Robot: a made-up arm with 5 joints.
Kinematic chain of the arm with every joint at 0, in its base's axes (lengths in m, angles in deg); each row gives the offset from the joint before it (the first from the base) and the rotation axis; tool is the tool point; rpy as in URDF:
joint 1: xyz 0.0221 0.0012 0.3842 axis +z
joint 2: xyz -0.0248 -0.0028 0 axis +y
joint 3: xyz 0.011 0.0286 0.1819 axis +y
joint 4: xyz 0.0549 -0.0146 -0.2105 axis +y
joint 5: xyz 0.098 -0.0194 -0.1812 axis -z
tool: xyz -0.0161 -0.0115 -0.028 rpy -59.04 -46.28 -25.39
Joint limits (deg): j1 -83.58..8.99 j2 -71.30..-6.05 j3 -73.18..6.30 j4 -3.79..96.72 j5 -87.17..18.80
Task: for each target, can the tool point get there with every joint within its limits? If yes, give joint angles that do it. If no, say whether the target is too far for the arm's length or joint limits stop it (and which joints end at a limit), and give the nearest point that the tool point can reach.
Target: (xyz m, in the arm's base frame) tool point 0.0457 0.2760 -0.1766
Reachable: no: joint limits stop it (at a limit: joint 1, joint 2, joint 3, joint 5) | nearest point -0.0129 0.0901 0.1487 | short by 0.379 m
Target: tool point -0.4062 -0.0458 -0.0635
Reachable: no: joint limits stop it (at a limit: joint 2, joint 3, joint 5) | nearest point -0.1299 -0.0155 0.1941 | short by 0.379 m
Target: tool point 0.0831 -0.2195 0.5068
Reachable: yes | joints -69.65 -57.40 -45.67 56.86 0.57
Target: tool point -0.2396 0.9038 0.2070
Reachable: no: too far | nearest point -0.0340 0.1947 0.2730 | short by 0.741 m
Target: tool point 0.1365 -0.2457 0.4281
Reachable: yes | joints -59.30 -55.20 -20.96 30.05 -64.65
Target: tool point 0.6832 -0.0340 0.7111
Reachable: no: too far | nearest point 0.4337 -0.0207 0.6430 | short by 0.259 m
